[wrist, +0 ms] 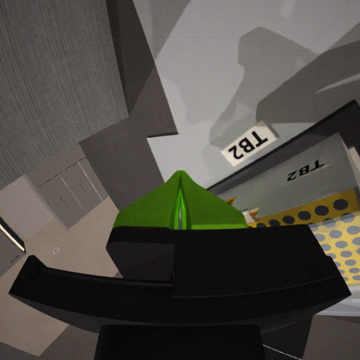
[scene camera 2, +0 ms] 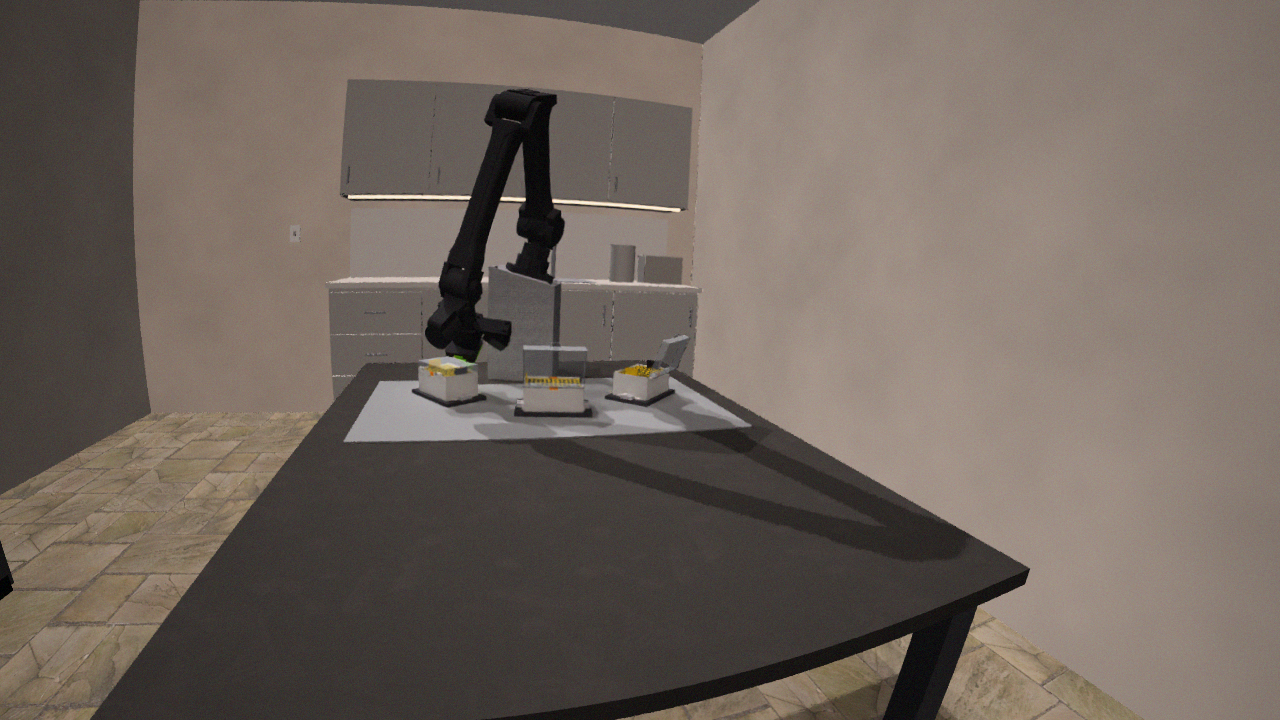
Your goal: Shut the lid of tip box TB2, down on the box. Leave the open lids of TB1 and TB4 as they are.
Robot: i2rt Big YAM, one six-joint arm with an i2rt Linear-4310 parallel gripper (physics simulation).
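Places are measured from the arm's base along level axes (x back, y right, z up), in centimetres.
Pixels of known places: arm's base, link origin: (scene camera 2: 528,275).
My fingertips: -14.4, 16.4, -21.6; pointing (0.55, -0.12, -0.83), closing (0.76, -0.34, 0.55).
Ahead of a thing's pixels: the offset from my fingertips to its middle, as dx, dy, dz. "pt": to the spot under its first point. Level surfaces: height alone.
Tip box TB2 {-6.8, +4.4, -0.6} (scene camera 2: 448,385) (wrist: 320,182) stands at the left of the mat in the scene view; its label reads in the wrist view. Its clear lid {pt -10.9, +5.4, +3.2} (scene camera 2: 447,365) (wrist: 345,300) lies over the box, nearly flat and slightly tilted. A strip of the yellow rack shows uncovered beside the labelled wall in the wrist view. I cannot tell whether the lid is fully seated. My gripper (scene camera 2: 462,359) (wrist: 179,176) is shut and empty, with its green fingertips at the box's far side, close to the lid; contact is unclear. Two other boxes {pt -25.3, -15.4, -1.1} (scene camera 2: 554,399) {pt -19.2, -36.1, -0.4} (scene camera 2: 640,385) have open lids; their labels are unreadable.
The upright lid {pt -28.9, -14.4, +7.1} (scene camera 2: 554,362) of the middle box and the tilted-back lid {pt -19.7, -43.3, +6.7} (scene camera 2: 673,353) of the right box rise above the pale mat {dz -4.5} (scene camera 2: 420,429). The grey arm pedestal (scene camera 2: 523,322) (wrist: 55,70) stands behind the boxes on the dark table {dz -4.8} (scene camera 2: 554,555).
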